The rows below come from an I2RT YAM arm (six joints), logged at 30 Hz.
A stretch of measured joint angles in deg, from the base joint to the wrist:
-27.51, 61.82, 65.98, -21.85, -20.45, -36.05
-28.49, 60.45, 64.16, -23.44, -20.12, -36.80
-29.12, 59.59, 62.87, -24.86, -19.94, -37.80
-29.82, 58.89, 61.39, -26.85, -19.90, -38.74
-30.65, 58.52, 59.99, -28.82, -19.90, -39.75
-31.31, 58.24, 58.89, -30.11, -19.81, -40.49
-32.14, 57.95, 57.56, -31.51, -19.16, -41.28
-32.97, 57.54, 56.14, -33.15, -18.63, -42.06
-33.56, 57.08, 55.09, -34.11, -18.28, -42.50
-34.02, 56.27, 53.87, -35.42, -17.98, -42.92
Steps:
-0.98, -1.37, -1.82, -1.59, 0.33, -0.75
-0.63, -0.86, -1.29, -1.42, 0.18, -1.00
-0.70, -0.70, -1.48, -1.99, 0.04, -0.94
-0.83, -0.37, -1.40, -1.97, 0.00, -1.01
-0.66, -0.28, -1.10, -1.29, 0.09, -0.74
-0.83, -0.29, -1.33, -1.40, 0.65, -0.79
-0.83, -0.41, -1.42, -1.64, 0.53, -0.78
-0.59, -0.46, -1.05, -0.96, 0.35, -0.44
-0.46, -0.81, -1.22, -1.31, 0.30, -0.42

